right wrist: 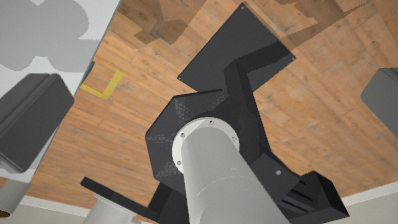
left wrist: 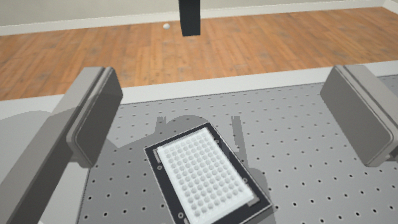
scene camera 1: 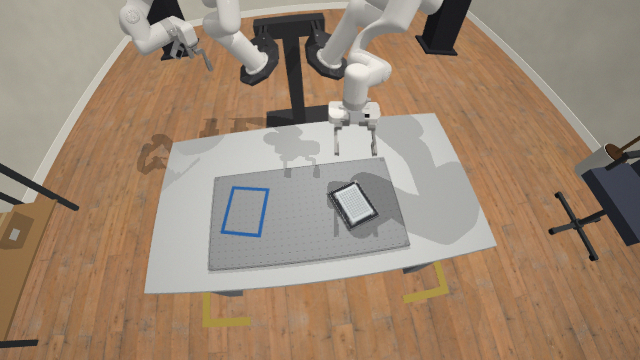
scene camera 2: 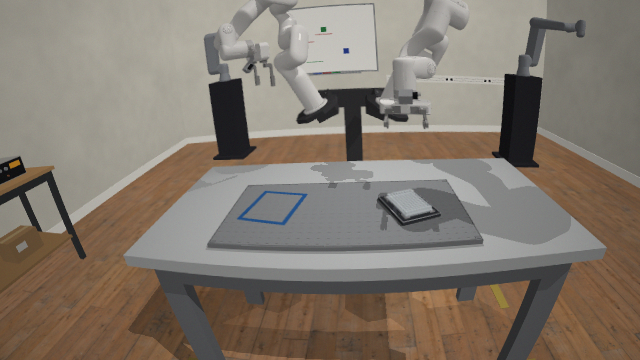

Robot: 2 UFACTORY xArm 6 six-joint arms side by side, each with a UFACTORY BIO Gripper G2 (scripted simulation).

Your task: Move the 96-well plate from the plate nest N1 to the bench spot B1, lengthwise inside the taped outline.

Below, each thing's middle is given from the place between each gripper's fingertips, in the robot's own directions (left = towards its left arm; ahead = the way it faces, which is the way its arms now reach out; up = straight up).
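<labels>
The white 96-well plate (scene camera 1: 350, 198) is 210 mm below my left hand, and it is also 80 mm ahead of that hand and 10 mm to the left of it. Going by its middle, the plate is nearer to my left hand than to my right hand.
As for my right hand, it is 320 mm above the white 96-well plate, 480 mm short of it and 560 mm to the right of it.
</labels>
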